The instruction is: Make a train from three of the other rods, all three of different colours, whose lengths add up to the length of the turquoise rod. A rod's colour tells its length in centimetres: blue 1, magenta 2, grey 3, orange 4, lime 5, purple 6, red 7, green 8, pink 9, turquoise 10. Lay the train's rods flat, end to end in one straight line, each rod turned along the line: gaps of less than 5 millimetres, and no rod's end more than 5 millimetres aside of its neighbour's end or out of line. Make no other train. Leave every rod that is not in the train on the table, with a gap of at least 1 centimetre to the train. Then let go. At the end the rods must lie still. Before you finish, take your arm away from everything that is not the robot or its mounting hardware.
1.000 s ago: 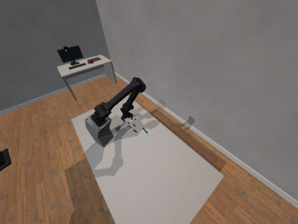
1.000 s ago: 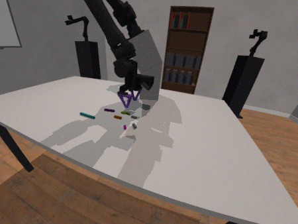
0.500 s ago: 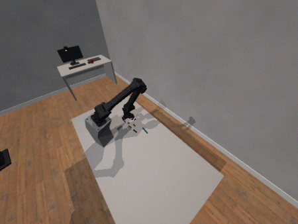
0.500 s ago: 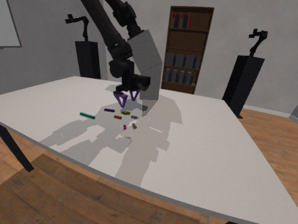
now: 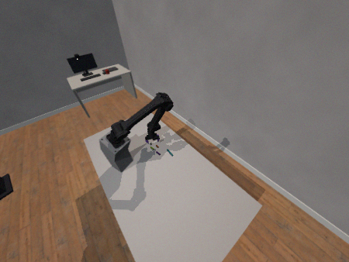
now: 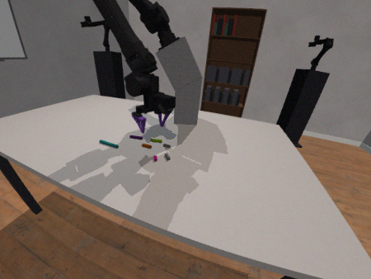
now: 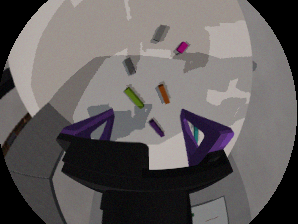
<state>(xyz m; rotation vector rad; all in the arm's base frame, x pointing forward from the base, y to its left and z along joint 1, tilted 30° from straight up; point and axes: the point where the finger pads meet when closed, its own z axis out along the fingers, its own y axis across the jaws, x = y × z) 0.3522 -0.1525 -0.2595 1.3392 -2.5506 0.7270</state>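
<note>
The magenta rod is 10 cm ahead of my hand, 8 cm below it and 4 cm to the left of it. The rest, counted from my hand: purple rod (9 cm to the right, 8 cm below, 4 cm behind); then lime rod (8 cm below, 3 cm behind, 1 cm to the left); then orange rod (8 cm below, 3 cm ahead, 2 cm to the right).
</note>
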